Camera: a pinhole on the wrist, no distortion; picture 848 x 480 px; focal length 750.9 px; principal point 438.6 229.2 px. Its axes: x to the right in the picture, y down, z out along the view. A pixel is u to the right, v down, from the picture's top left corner.
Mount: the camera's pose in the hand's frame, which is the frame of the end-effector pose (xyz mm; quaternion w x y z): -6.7 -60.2 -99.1 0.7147 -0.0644 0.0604 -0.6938
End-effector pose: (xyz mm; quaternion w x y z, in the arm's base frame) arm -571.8 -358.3 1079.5 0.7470 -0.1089 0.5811 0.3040
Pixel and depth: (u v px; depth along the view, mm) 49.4 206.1 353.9
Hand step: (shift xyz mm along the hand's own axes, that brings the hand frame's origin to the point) 39.3 125.7 250.6
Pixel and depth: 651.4 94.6 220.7
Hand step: -5.0 -122.0 125.3
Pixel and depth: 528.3 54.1 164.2
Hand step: -14.9 -79.6 69.3
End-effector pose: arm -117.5 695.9 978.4 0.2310 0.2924 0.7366 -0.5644
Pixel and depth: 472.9 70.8 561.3
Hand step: -23.8 -84.6 474.4
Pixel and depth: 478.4 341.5 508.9
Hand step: 158.4 -80.8 388.6
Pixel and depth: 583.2 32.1 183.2
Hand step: -20.8 -95.3 89.8
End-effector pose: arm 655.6 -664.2 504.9 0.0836 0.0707 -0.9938 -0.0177
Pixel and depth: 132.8 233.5 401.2
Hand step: 61.2 106.5 294.9
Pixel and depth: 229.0 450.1 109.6
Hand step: 43.4 -27.8 3.0
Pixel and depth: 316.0 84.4 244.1
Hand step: -11.3 -19.7 149.4
